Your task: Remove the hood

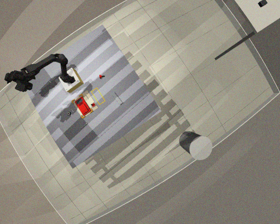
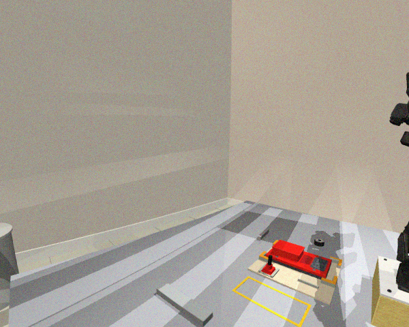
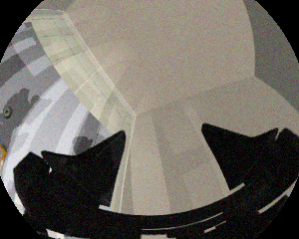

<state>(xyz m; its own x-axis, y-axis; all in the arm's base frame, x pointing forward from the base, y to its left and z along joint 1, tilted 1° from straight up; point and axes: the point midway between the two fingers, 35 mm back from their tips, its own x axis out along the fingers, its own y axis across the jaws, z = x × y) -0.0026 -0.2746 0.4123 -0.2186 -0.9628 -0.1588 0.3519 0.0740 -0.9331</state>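
My gripper tip is 450 mm above the red hood, 360 mm short of it and 260 mm to the right of it. From my gripper tip the other things lie so: grey flat bar (660 mm to the left, 480 mm below, 440 mm ahead); then black ring (480 mm below, 310 mm ahead, 60 mm to the left).
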